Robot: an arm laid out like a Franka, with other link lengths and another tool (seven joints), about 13 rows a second.
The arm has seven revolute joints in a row. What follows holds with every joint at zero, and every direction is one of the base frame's. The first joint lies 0.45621 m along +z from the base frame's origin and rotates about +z. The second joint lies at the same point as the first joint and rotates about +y. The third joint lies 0.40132 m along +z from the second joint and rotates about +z. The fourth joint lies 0.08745 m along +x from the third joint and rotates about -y. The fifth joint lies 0.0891 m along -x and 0.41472 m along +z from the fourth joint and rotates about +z. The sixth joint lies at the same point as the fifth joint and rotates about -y. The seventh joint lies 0.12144 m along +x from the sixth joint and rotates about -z. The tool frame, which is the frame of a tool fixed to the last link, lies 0.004 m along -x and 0.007 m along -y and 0.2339 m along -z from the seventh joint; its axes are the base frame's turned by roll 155.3, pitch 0 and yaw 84.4 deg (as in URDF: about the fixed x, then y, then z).
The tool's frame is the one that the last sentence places.
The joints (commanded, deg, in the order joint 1, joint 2, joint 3, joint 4, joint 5, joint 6, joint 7), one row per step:
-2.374, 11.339, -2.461, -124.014, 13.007, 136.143, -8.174
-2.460, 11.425, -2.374, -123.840, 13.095, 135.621, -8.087
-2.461, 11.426, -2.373, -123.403, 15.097, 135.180, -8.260
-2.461, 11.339, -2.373, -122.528, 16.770, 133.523, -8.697
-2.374, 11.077, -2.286, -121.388, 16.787, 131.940, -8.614
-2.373, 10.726, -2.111, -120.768, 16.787, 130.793, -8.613
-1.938, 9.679, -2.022, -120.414, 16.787, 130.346, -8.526
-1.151, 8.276, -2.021, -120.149, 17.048, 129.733, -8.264
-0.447, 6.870, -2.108, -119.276, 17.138, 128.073, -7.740
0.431, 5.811, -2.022, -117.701, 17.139, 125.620, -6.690
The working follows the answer.
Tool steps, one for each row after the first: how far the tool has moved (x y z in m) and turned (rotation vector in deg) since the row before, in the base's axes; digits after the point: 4 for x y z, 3 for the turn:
-0.0007, 0.0007, -0.0006, 0.197, 0.419, -0.069
0.0024, 0.0031, 0.0030, 1.478, -0.171, -1.170
0.0013, 0.0043, 0.0053, 1.549, 0.414, -0.421
0.0033, 0.0038, 0.0095, 0.363, 0.105, 0.410
0.0009, 0.0034, 0.0070, 0.277, 0.109, 0.415
0.0022, 0.0064, 0.0140, 0.069, -0.960, 0.535
0.0009, 0.0102, 0.0171, 0.309, -1.045, 0.504
0.0004, 0.0093, 0.0204, 0.403, -0.594, 0.438
0.0011, 0.0140, 0.0213, 0.517, -0.062, 0.533

Tool pose at each row, in the base's axes (x y z in m, rotation vector in deg; rounded; the steps above come from the unrounded poses):
0.6399, -0.0444, 0.3680, 127.740, 100.824, 32.520
0.6392, -0.0436, 0.3675, 128.203, 100.961, 32.277
0.6415, -0.0406, 0.3705, 129.948, 99.594, 33.698
0.6428, -0.0363, 0.3758, 131.578, 99.400, 34.740
0.6462, -0.0325, 0.3853, 131.592, 99.992, 35.072
0.6470, -0.0291, 0.3924, 131.547, 100.585, 35.313
0.6492, -0.0227, 0.4064, 130.516, 100.833, 36.473
0.6501, -0.0126, 0.4235, 129.596, 101.012, 37.952
0.6506, -0.0033, 0.4439, 129.104, 101.312, 39.052
0.6517, 0.0107, 0.4651, 128.999, 101.974, 39.753

